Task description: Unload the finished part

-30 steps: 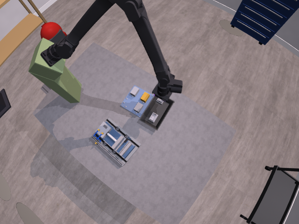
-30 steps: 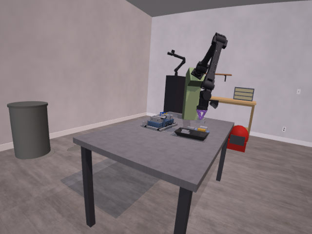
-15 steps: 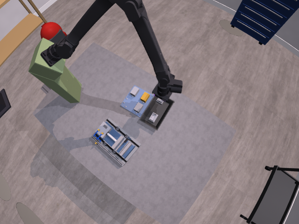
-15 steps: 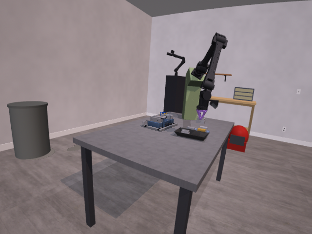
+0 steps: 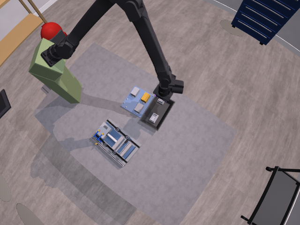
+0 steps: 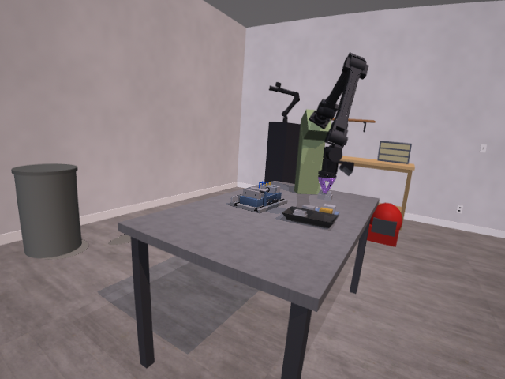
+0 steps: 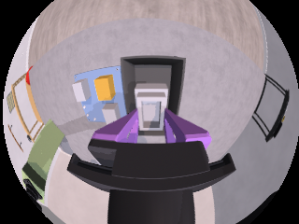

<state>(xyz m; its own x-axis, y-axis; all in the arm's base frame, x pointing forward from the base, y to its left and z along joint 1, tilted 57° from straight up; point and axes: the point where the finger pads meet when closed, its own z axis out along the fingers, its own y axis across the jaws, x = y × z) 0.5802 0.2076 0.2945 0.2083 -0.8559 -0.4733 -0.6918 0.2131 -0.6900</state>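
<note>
Now: the orange block 130 mm below my hand, 120 mm behind it and 40 mm to the right of it. From my hand the other things lie so: blue plate: 160 mm below, 140 mm behind, 100 mm to the right.
</note>
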